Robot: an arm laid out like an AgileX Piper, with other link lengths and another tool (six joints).
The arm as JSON. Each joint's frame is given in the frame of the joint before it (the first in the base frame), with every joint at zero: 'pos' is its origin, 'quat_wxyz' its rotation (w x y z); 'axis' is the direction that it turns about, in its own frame. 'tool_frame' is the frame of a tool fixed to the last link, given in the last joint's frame.
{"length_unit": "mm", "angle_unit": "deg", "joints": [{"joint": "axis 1", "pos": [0.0, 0.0, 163.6], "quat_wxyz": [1.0, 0.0, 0.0, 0.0], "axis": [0.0, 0.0, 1.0]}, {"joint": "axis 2", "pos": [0.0, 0.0, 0.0], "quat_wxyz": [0.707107, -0.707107, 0.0, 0.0], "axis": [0.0, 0.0, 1.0]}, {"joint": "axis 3", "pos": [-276.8, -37.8, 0.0], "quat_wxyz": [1.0, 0.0, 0.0, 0.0], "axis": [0.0, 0.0, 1.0]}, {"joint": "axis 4", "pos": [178.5, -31.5, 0.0], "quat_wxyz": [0.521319, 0.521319, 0.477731, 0.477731], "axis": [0.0, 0.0, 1.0]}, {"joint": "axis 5", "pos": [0.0, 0.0, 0.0], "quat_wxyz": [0.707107, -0.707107, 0.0, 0.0], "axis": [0.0, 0.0, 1.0]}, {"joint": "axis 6", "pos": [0.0, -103.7, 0.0], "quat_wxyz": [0.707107, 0.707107, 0.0, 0.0], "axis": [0.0, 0.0, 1.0]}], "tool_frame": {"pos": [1.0, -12.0, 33.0], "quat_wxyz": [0.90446, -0.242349, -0.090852, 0.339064]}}
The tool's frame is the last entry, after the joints.
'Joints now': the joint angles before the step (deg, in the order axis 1, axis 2, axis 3, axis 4, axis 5, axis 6). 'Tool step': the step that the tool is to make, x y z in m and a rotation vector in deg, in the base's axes. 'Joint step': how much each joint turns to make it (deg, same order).
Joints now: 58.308 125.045 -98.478 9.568 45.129 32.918
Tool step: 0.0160 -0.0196 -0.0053 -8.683 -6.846 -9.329
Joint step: 1.033 0.619 -0.017 -18.547 3.252 18.543
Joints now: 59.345 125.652 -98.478 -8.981 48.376 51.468
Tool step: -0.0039 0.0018 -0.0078 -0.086 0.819 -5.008
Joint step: 0.912 1.125 0.004 -1.732 0.257 6.992
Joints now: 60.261 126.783 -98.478 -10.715 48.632 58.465
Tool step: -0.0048 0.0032 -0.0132 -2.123 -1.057 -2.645
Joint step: 1.795 2.080 0.006 -4.229 0.361 6.500
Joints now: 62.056 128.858 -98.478 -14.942 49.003 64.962
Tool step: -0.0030 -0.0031 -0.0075 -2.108 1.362 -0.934
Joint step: 0.170 0.962 0.005 0.277 1.712 0.622
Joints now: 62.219 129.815 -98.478 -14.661 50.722 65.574
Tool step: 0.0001 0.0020 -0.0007 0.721 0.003 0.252
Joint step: -0.005 0.109 0.016 0.337 -0.832 -0.232
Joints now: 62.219 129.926 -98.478 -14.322 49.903 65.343
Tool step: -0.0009 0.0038 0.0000 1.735 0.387 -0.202
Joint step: 0.002 -0.015 0.025 1.118 -1.404 0.005
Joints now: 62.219 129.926 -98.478 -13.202 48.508 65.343
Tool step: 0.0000 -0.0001 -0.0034 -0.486 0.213 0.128
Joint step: -0.003 0.495 -0.021 0.004 0.032 -0.146
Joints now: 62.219 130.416 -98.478 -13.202 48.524 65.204
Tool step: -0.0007 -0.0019 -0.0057 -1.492 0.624 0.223
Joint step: -0.004 0.781 -0.008 0.050 0.785 -0.429
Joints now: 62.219 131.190 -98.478 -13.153 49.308 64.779
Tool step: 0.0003 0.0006 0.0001 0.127 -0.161 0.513
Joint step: 0.002 -0.004 0.014 -0.002 -0.286 -0.473
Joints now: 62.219 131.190 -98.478 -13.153 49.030 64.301
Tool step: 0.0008 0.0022 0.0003 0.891 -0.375 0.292
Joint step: 0.001 -0.006 0.030 -0.005 -1.029 -0.085
